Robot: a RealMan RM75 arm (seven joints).
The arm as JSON. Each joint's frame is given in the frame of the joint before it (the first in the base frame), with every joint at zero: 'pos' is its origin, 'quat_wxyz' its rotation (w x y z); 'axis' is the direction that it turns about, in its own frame. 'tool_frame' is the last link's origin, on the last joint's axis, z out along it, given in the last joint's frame.
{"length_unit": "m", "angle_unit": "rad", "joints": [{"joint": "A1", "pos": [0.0, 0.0, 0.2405], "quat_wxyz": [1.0, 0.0, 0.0, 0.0], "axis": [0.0, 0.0, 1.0]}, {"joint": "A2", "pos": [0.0, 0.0, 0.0], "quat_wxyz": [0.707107, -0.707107, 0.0, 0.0], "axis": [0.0, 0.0, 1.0]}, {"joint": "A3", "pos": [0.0, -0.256, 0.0], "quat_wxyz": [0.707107, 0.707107, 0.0, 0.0], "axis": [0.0, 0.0, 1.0]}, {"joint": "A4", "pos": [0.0, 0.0, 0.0], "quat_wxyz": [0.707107, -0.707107, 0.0, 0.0], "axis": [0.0, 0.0, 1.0]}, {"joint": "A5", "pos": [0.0, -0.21, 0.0], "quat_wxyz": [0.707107, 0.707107, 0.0, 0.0], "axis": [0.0, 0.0, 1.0]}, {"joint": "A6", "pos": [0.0, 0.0, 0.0], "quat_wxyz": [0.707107, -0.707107, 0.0, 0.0], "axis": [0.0, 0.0, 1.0]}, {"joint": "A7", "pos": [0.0, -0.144, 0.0], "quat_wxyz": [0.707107, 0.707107, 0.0, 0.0], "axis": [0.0, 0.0, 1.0]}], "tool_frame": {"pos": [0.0, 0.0, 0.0], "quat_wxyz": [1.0, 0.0, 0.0, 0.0]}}
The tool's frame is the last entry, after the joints.
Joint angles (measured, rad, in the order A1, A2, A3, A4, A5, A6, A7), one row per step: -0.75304 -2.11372 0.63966 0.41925 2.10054 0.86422 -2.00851; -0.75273 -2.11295 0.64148 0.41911 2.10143 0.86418 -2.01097; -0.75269 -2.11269 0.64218 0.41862 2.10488 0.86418 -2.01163; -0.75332 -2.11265 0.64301 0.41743 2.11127 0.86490 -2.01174; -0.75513 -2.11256 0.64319 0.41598 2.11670 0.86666 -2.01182; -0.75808 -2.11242 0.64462 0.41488 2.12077 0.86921 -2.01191; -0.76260 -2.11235 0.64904 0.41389 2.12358 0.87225 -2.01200; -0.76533 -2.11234 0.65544 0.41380 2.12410 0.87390 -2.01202; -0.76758 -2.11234 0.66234 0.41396 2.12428 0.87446 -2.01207; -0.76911 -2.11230 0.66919 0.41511 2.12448 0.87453 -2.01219; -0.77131 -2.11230 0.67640 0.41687 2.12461 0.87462 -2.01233; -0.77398 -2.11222 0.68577 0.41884 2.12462 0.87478 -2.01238; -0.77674 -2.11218 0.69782 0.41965 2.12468 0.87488 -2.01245
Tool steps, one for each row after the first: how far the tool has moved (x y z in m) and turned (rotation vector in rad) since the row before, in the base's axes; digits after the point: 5 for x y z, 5 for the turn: -0.00029 -0.00008 0.00010 -0.00123 0.00080 0.00121; -0.00034 -0.00028 -0.00024 -0.00248 0.00286 -0.00022; -0.00022 -0.00051 -0.00072 -0.00529 0.00489 -0.00192; 0.00039 -0.00023 -0.00070 -0.00527 0.00311 -0.00294; 0.00111 0.00010 -0.00069 -0.00558 0.00245 -0.00498; 0.00205 0.00043 -0.00096 -0.00709 0.00291 -0.00810; 0.00151 0.00026 -0.00078 -0.00547 0.00329 -0.00678; 0.00127 0.00025 -0.00069 -0.00463 0.00397 -0.00613; 0.00099 0.00029 -0.00040 -0.00346 0.00456 -0.00564; 0.00135 0.00054 -0.00031 -0.00321 0.00487 -0.00681; 0.00165 0.00061 -0.00045 -0.00429 0.00621 -0.00859; 0.00168 0.00029 -0.00101 -0.00683 0.00747 -0.00941
